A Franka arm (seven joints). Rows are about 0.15 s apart.
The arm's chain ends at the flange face. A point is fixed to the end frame.
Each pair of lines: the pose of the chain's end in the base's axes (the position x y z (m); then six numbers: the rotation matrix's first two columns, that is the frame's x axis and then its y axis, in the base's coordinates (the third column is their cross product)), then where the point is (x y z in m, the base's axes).
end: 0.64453 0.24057 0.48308 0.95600 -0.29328 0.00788 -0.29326 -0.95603 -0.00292
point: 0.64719 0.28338 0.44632
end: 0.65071 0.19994 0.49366 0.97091 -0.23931 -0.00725 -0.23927 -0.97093 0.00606
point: 0.65035 0.24264 0.45668
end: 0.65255 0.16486 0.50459 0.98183 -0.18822 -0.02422 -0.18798 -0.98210 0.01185
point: 0.64930 0.20739 0.46756
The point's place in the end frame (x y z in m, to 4 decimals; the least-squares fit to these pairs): -0.0103 -0.0416 0.0368
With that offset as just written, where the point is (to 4 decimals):
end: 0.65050 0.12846 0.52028 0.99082 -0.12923 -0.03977 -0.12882 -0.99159 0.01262
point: 0.6441 0.1708 0.4834
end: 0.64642 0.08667 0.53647 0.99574 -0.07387 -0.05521 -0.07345 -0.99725 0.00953
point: 0.6372 0.1287 0.4999
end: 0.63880 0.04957 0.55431 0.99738 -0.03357 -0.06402 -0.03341 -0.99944 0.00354
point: 0.6276 0.0914 0.5181
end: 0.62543 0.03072 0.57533 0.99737 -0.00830 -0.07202 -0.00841 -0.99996 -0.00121
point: 0.6129 0.0725 0.5394
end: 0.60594 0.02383 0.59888 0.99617 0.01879 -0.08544 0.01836 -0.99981 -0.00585
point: 0.5918 0.0654 0.5633
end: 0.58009 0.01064 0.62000 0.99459 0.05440 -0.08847 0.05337 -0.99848 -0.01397
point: 0.5643 0.0520 0.5848
